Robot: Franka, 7 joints.
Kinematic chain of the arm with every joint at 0, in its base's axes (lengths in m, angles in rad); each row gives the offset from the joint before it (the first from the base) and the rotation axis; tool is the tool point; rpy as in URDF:
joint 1: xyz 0 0 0.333 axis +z
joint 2: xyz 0 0 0 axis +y
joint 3: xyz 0 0 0.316 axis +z
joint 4: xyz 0.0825 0 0 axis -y
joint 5: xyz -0.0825 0 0.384 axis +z
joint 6: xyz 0 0 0 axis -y
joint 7: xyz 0.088 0 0 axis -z
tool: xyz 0 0 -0.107 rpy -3.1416 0 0
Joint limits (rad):
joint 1: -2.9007..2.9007
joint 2: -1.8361..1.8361
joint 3: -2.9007..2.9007
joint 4: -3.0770..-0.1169
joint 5: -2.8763..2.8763
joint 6: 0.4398..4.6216
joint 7: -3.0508..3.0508
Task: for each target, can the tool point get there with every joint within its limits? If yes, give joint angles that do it. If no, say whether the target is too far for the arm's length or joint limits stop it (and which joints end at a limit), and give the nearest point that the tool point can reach.
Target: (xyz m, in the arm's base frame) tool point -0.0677 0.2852 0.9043
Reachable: yes | joints 1.8391 -0.7068 -0.0525 -2.0549 -0.2236 3.2001 0.2668
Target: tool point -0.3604 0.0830 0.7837
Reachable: yes | joints 0.7586 -1.4057 0.6183 -1.5539 0.0989 1.2227 -2.4569
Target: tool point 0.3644 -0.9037 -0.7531
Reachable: no: too far | nearest point 0.2250 -0.5580 -0.2549 | short by 0.622 m
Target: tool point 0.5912 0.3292 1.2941
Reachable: no: too far | nearest point 0.4315 0.2403 1.0345 | short by 0.318 m
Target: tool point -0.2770 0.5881 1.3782
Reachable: no: too far | nearest point -0.1931 0.4099 1.0615 | short by 0.373 m
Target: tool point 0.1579 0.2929 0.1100
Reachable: yes | joints -0.4105 1.2549 0.7174 -2.5388 -1.9131 3.3855 -1.8488
